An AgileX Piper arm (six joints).
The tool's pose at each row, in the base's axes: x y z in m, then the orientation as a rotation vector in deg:
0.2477 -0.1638 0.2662 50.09 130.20 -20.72
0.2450 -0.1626 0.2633 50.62 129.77 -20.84
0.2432 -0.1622 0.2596 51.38 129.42 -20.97
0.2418 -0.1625 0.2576 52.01 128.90 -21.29
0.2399 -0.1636 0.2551 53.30 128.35 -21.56
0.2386 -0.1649 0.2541 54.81 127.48 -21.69
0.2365 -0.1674 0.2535 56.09 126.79 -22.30
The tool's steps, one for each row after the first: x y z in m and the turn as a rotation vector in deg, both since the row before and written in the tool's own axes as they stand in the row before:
0.0040 -0.0009 0.0003 0.21 -0.21 0.45
0.0037 -0.0009 0.0017 0.31 -0.06 0.57
0.0020 -0.0012 0.0009 0.38 -0.29 0.50
0.0022 -0.0021 0.0014 0.58 -0.06 0.93
0.0007 -0.0018 0.0007 0.52 -0.22 1.22
0.0001 -0.0032 0.0007 0.80 -0.22 0.88

